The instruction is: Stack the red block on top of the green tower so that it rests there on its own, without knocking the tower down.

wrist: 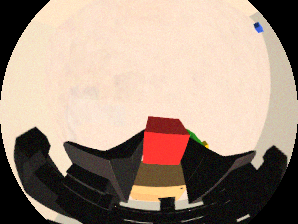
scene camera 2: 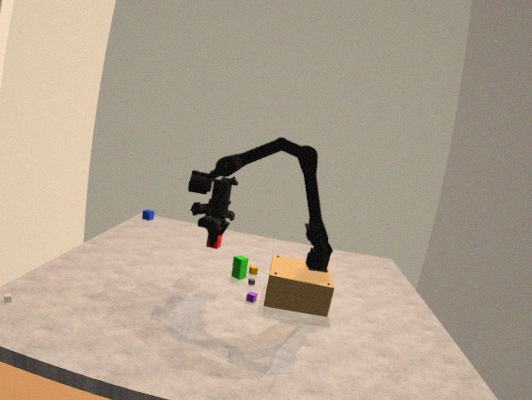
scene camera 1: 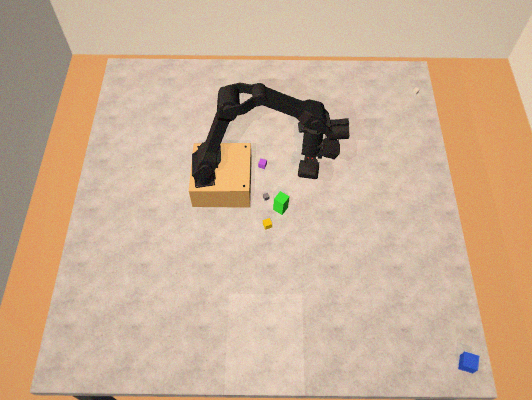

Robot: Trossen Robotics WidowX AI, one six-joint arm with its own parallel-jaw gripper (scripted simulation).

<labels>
my gripper: holds a red block (wrist: 165, 140)
</labels>
